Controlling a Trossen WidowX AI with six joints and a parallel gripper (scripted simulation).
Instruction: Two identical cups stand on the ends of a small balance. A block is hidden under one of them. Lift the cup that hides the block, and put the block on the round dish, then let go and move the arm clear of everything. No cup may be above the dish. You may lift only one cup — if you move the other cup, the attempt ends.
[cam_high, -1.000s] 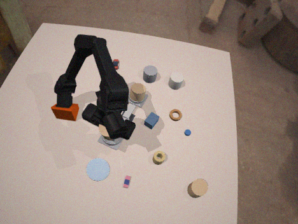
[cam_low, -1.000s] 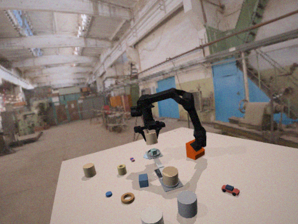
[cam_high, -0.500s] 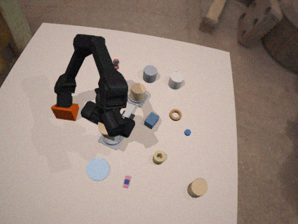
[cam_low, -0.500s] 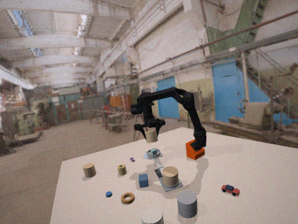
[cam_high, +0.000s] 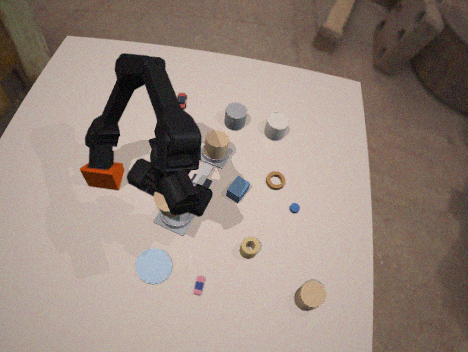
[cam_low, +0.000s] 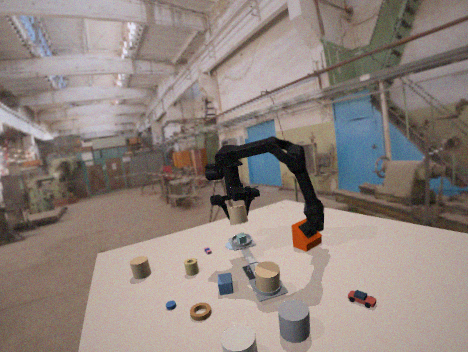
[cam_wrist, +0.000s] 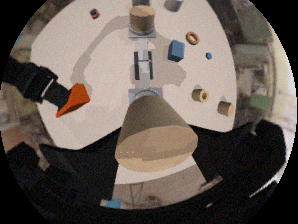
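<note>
The pale-green block lies 80 mm below my gripper tip, 10 mm to the left of it and 10 mm ahead of it. Also, from my gripper tip: light blue round dish (170 mm below, 120 mm to the right, 50 mm behind); then pink-and-blue piece (160 mm to the right, 160 mm below, 80 mm ahead); then yellow ring (210 mm ahead, 150 mm below, 50 mm to the right).
</note>
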